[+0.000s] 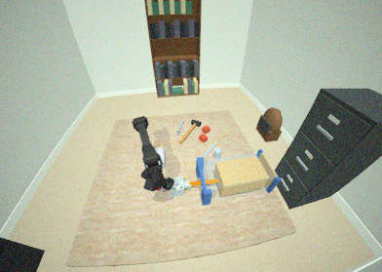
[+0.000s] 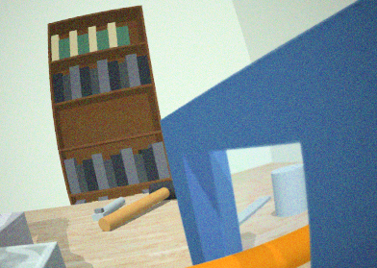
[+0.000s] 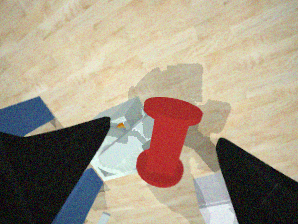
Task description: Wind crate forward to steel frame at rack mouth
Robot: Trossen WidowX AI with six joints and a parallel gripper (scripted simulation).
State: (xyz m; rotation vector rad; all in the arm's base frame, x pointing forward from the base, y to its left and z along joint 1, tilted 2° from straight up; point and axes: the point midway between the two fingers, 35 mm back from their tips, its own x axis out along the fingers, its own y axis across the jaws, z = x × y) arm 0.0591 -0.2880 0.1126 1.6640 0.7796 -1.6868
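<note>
My gripper tip is 10 mm above the red grip. Round my gripper tip: blue frame 260 mm ahead, 40 mm below, 10 mm to the left; then grey winch 110 mm below, 80 mm ahead, 20 mm to the left; then winch handle 40 mm below, 40 mm ahead, 10 mm to the left.
</note>
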